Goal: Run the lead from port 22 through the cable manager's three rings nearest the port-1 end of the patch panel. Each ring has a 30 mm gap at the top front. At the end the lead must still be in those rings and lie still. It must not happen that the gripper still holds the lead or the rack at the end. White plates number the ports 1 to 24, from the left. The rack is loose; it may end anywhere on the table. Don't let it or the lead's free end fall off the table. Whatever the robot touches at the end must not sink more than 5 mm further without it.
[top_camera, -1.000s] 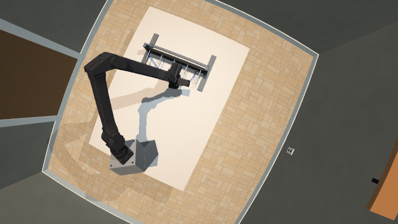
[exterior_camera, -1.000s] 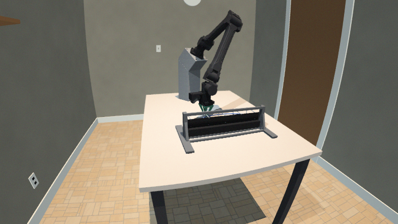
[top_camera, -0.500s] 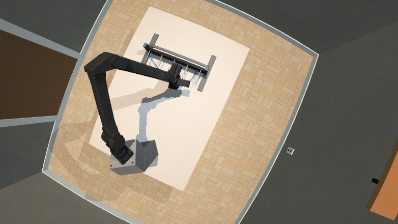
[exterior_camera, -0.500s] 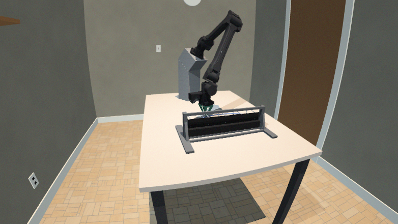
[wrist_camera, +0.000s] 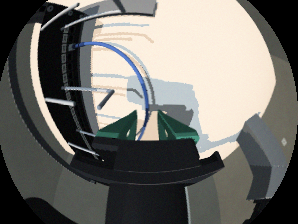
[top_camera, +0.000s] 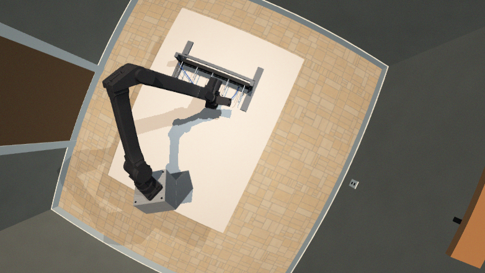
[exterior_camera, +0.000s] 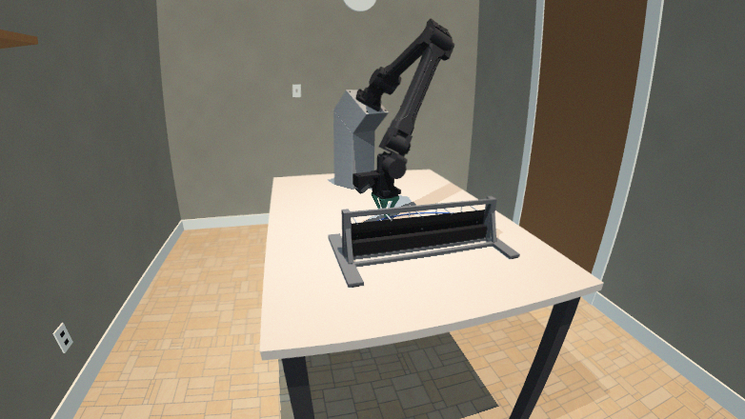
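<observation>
The grey rack lies 13 cm ahead of my hand, 12 cm to the left of it and 1 cm above it.
</observation>
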